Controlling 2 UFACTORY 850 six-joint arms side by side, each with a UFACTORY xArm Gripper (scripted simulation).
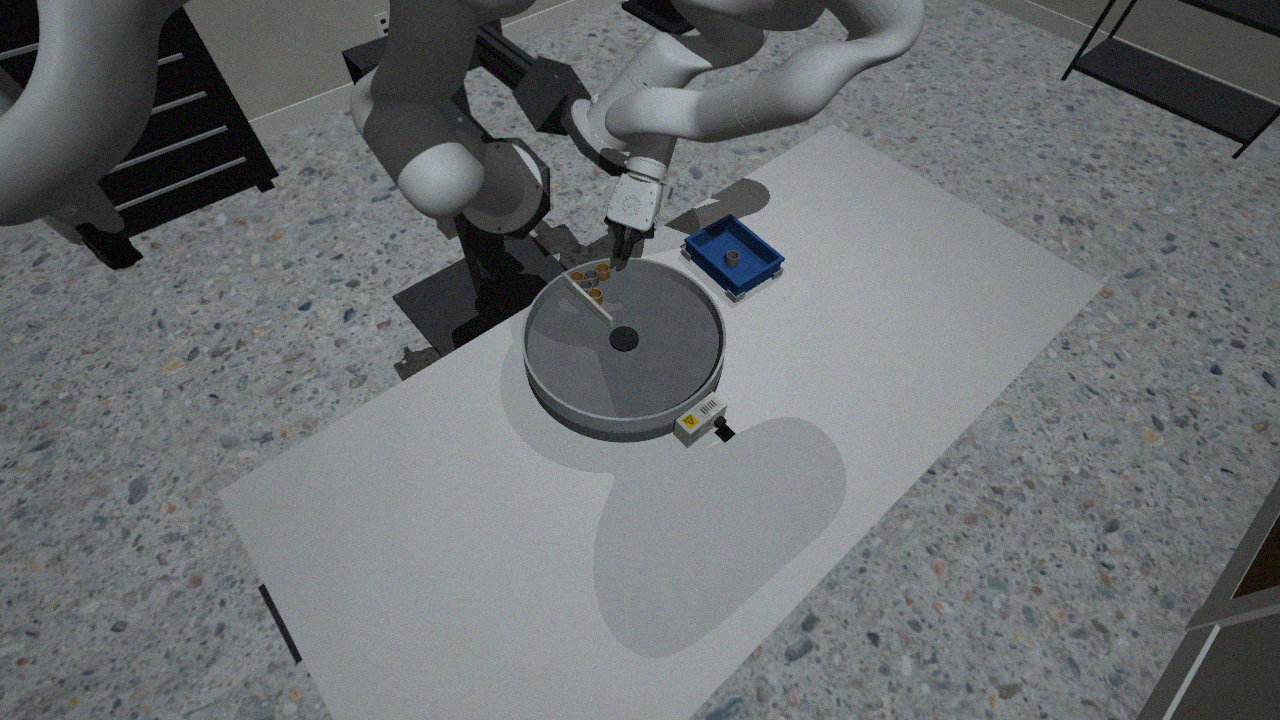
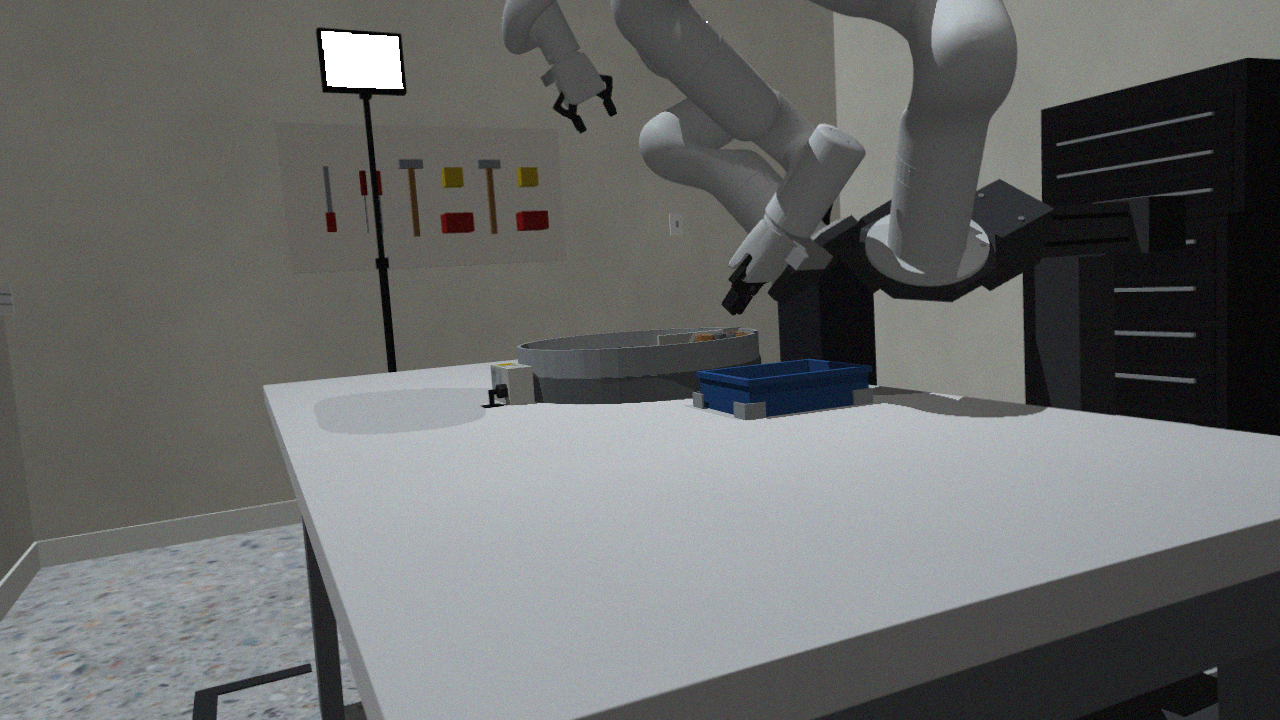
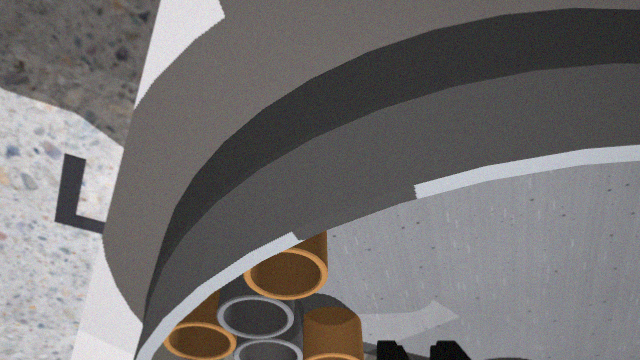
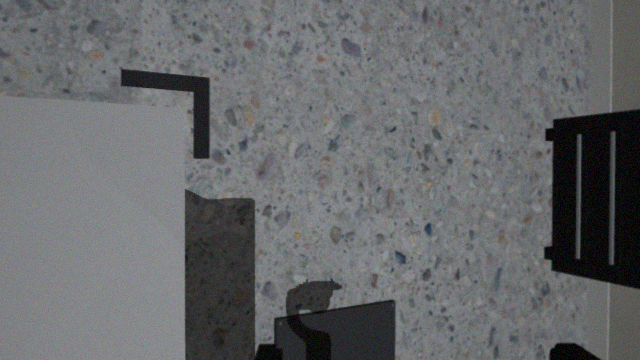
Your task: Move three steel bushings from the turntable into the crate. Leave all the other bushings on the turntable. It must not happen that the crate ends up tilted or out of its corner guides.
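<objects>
A blue crate is out of frame in image 3, and the blue crate is out of frame in image 4 as well. Image 1 and image 2 do show the blue crate. A spot on the blue crate (image 2: 797, 392) is the same spot as (image 1: 758, 249).
</objects>
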